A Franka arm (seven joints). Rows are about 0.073 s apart.
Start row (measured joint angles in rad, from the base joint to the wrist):
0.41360, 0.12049, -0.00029, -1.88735, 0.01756, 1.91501, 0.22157
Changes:
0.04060, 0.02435, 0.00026, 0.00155, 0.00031, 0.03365, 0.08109
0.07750, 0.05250, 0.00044, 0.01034, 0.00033, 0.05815, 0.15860
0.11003, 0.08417, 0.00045, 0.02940, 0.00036, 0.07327, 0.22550
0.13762, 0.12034, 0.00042, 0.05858, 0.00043, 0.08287, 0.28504
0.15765, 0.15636, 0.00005, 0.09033, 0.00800, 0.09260, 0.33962
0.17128, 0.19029, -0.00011, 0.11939, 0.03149, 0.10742, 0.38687
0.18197, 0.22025, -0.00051, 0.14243, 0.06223, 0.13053, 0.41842
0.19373, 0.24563, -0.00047, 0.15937, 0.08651, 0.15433, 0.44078
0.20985, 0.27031, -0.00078, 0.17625, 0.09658, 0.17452, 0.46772
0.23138, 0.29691, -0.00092, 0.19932, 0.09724, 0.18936, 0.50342
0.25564, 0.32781, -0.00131, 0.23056, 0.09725, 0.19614, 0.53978
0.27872, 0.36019, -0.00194, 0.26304, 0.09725, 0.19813, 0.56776
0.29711, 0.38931, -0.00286, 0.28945, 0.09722, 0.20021, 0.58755
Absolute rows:
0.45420, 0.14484, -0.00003, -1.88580, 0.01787, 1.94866, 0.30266
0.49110, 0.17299, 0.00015, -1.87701, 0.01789, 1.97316, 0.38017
0.52363, 0.20466, 0.00016, -1.85795, 0.01792, 1.98828, 0.44707
0.55122, 0.24083, 0.00013, -1.82877, 0.01799, 1.99788, 0.50661
0.57125, 0.27685, -0.00024, -1.79702, 0.02556, 2.00761, 0.56119
0.58488, 0.31078, -0.00040, -1.76796, 0.04905, 2.02243, 0.60844
0.59557, 0.34074, -0.00080, -1.74492, 0.07979, 2.04554, 0.63999
0.60733, 0.36612, -0.00076, -1.72798, 0.10407, 2.06934, 0.66235
0.62345, 0.39080, -0.00107, -1.71110, 0.11414, 2.08953, 0.68929
0.64498, 0.41740, -0.00121, -1.68803, 0.11480, 2.10437, 0.72499
0.66924, 0.44830, -0.00160, -1.65679, 0.11481, 2.11115, 0.76135
0.69232, 0.48068, -0.00223, -1.62431, 0.11481, 2.11314, 0.78933
0.71071, 0.50980, -0.00315, -1.59790, 0.11478, 2.11522, 0.80912

